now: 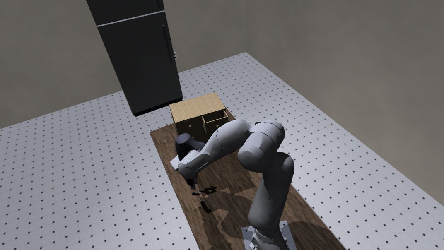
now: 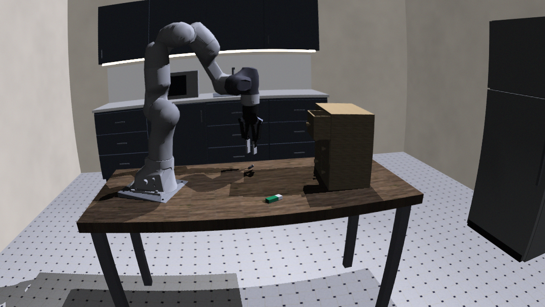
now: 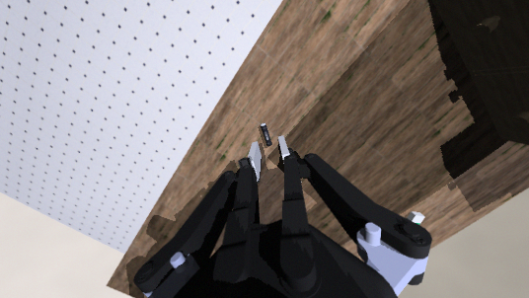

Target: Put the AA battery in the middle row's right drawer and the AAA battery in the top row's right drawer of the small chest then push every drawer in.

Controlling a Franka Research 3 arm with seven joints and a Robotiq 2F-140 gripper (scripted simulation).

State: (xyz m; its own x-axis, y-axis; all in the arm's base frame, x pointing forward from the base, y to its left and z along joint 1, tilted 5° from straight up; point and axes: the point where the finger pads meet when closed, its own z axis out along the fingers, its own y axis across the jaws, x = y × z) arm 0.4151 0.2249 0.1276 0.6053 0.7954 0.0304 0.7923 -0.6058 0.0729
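The dark battery lies 100 mm below my hand. Also, from my hand: blue battery 420 mm ahead, 260 mm to the right, 10 mm above.
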